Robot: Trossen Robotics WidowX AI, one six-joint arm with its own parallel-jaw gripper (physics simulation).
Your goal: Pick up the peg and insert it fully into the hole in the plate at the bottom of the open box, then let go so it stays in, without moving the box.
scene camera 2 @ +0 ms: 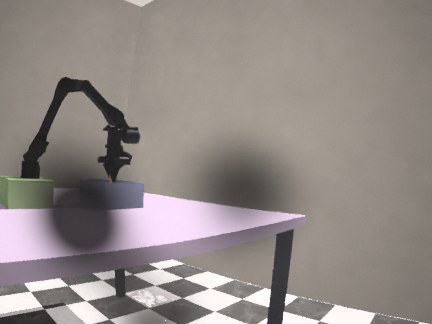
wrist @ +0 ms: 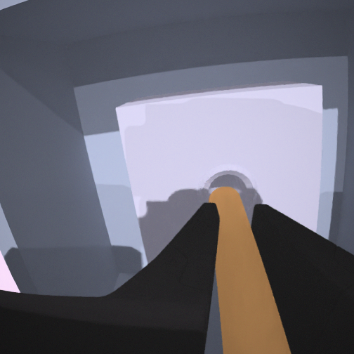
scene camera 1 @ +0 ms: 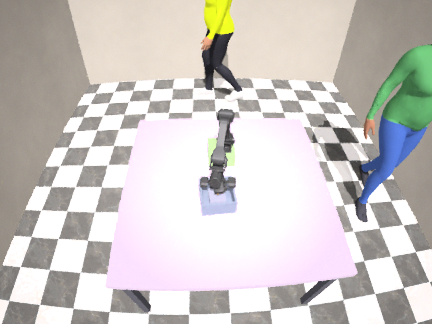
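Where they show: gripper, fingertip midpoint: (scene camera 2: 112, 182); arm's base, origin of the base link: (scene camera 2: 29, 177) (scene camera 1: 226, 149).
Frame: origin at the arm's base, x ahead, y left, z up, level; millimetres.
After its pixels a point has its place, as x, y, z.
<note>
My gripper (wrist: 233, 215) (scene camera 2: 113, 181) @(338, -53, -4) is shut on the orange peg (wrist: 245, 280) (scene camera 2: 110, 178) @(325, -57, 11), which points down past the fingertips. In the wrist view the peg's rounded tip overlaps the near part of the round hole (wrist: 228, 180) in the pale plate (wrist: 175, 135); the hole's far rim shows beyond the tip. I cannot tell whether the tip has entered the hole. The plate lies at the bottom of the blue-grey open box (scene camera 1: 218, 209) @(426, -47, -46) (scene camera 2: 127, 195) @(355, -147, -46) (wrist: 50, 150). In scene camera 2 the fingertips are around the height of the box's rim, and the near wall hides the plate.
A green block (scene camera 1: 228, 159) @(59, 14, -33) (scene camera 2: 30, 194) @(-21, -115, -48) stands on the pink table (scene camera 1: 280, 225) @(499, 301, -96) (scene camera 2: 200, 220) @(453, -445, -97) by the arm's base, behind the box. The box's walls stand around the gripper. Two people stand on the floor beyond the table in scene camera 1.
</note>
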